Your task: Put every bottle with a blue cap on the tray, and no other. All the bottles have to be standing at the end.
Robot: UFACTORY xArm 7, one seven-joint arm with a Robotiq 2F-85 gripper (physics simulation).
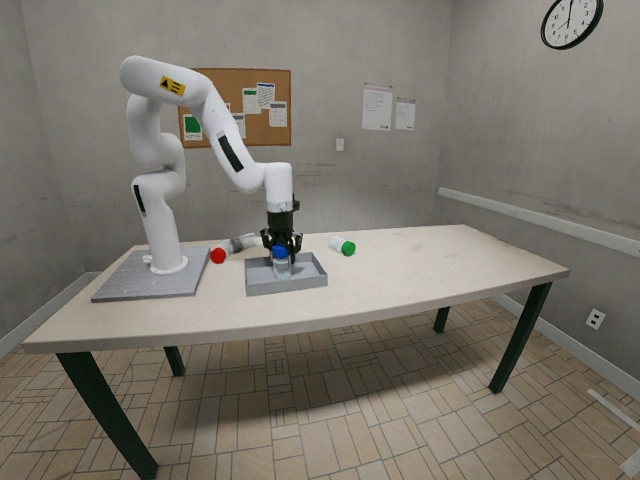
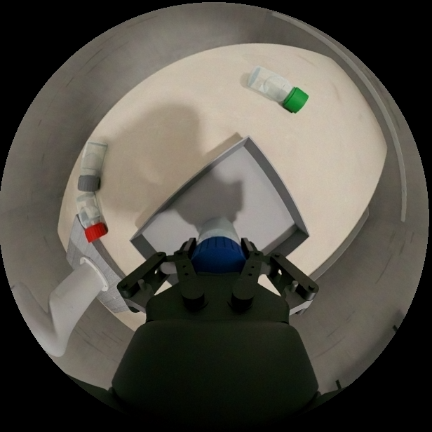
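My gripper (image 1: 281,249) (image 2: 218,244) is shut on the blue-capped bottle (image 1: 281,267) (image 2: 219,256), gripping it at the cap. The bottle is upright, inside the outline of the grey tray (image 1: 286,287) (image 2: 276,178); whether its base touches the tray floor I cannot tell. A green-capped bottle (image 1: 347,248) (image 2: 295,99) lies on its side beyond the tray. A red-capped bottle (image 1: 218,255) (image 2: 96,231) and a grey-capped bottle (image 1: 236,244) (image 2: 89,183) lie on their sides, end to end, between the tray and the back edge of the table.
The arm's base stands on a grey plate (image 1: 124,281) (image 2: 78,241) at the left of the table (image 1: 413,279) (image 2: 165,115). The tray has low raised walls all round. The two bottles with red and grey caps lie close to that base plate.
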